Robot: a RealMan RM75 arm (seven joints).
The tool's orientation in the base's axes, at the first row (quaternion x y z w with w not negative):
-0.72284, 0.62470, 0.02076, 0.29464
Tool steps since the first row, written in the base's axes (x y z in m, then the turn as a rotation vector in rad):
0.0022, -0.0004, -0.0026, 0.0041, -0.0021, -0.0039
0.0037, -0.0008, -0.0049, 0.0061, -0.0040, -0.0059
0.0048, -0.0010, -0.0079, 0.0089, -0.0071, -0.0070
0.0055, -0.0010, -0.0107, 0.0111, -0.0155, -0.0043
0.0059, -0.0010, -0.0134, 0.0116, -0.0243, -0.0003
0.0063, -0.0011, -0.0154, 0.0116, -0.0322, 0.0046
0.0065, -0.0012, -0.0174, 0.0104, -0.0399, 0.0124
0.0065, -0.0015, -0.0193, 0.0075, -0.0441, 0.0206
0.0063, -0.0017, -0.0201, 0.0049, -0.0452, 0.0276
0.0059, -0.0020, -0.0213, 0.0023, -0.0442, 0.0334
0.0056, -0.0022, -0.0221, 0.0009, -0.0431, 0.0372
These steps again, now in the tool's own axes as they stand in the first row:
0.0019, -0.0010, 0.0027, 0.0043, -0.0021, 0.0037
0.0035, -0.0014, 0.0049, 0.0072, -0.0030, 0.0051
0.0051, -0.0012, 0.0077, 0.0111, -0.0050, 0.0056
0.0064, -0.0007, 0.0102, 0.0179, -0.0077, 0.0003
0.0075, 0.0000, 0.0126, 0.0243, -0.0094, -0.0068
0.0085, 0.0004, 0.0143, 0.0294, -0.0110, -0.0144
0.0094, 0.0011, 0.0160, 0.0329, -0.0126, -0.0248
0.0104, 0.0018, 0.0175, 0.0327, -0.0131, -0.0344
0.0109, 0.0024, 0.0180, 0.0304, -0.0135, -0.0416
0.0116, 0.0032, 0.0187, 0.0266, -0.0134, -0.0468
0.0120, 0.0038, 0.0191, 0.0238, -0.0137, -0.0499

